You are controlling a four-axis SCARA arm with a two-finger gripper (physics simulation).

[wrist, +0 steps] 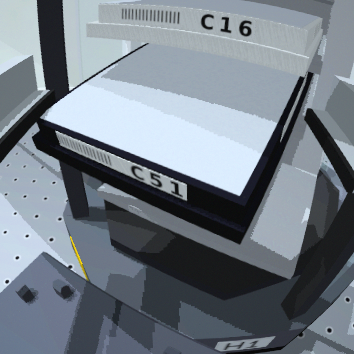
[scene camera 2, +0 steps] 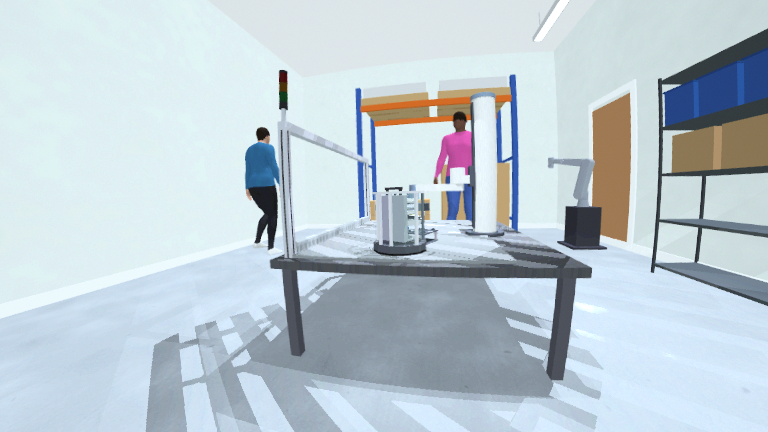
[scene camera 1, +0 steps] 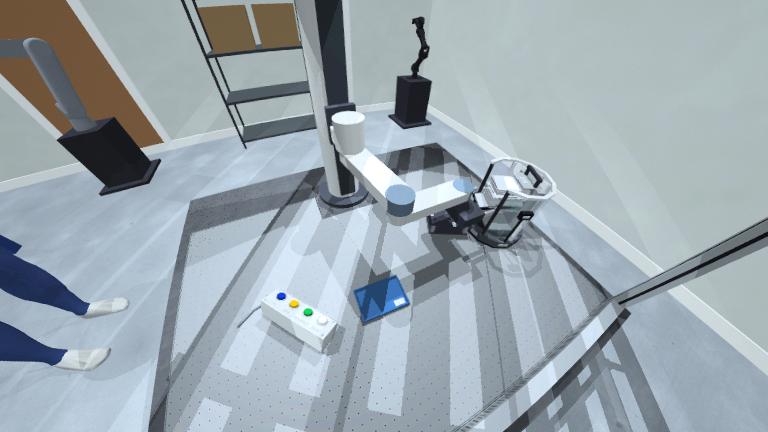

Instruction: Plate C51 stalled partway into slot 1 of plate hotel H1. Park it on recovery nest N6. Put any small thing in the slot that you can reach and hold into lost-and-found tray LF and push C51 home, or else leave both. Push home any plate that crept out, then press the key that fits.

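Where they show: gripper, fingertip midpoint: (wrist: 179,78) (scene camera 1: 486,198); arm's base at its link origin: (scene camera 2: 484,233) (scene camera 1: 344,190).
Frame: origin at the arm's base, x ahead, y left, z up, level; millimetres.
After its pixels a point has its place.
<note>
Plate C51 (wrist: 145,172) @[y 406, x 444, z 155 mm], black with a pale top, juts out of the lowest visible level of plate hotel H1 (scene camera 1: 496,242) @[y 438, x 584, z 50 mm] (scene camera 2: 400,248) @[y 644, x 471, z 45 mm] (wrist: 210,325) @[y 407, x 476, z 53 mm], farther than plate C16 (wrist: 210,42) @[y 437, x 460, z 185 mm] above it. No small thing shows in the slot; its inside is hidden behind C51. My gripper (scene camera 1: 476,206) @[y 446, x 451, z 169 mm] (wrist: 179,78) @[y 446, x 451, z 169 mm] is open and empty at the hotel's front, its fingers at the left and right sides of the wrist view, apart from C51. The dark nest (scene camera 1: 439,223) @[y 265, x 421, z 74 mm] (wrist: 45,320) @[y 391, x 393, z 73 mm] is partly under the arm. The blue tray LF (scene camera 1: 375,300) @[y -81, x 575, z 15 mm] lies nearer the table's middle.
A white key box (scene camera 1: 295,321) @[y -315, x 568, z 96 mm] carries blue (scene camera 1: 281,296) @[y -342, x 476, z 84 mm], yellow (scene camera 1: 293,303) @[y -313, x 511, z 84 mm], green (scene camera 1: 307,311) @[y -280, x 549, z 83 mm] and white (scene camera 1: 322,320) @[y -247, x 589, z 83 mm] keys. Dark uprights (wrist: 52,55) @[y 481, x 385, z 169 mm] flank the hotel opening. The arm column (scene camera 1: 327,161) @[y -64, x 40, z 210 mm] (scene camera 2: 484,166) @[y 73, x 16, z 433 mm] stands behind. A framed guard (scene camera 2: 287,188) @[y 697, x 965, z 317 mm] runs along one table edge.
</note>
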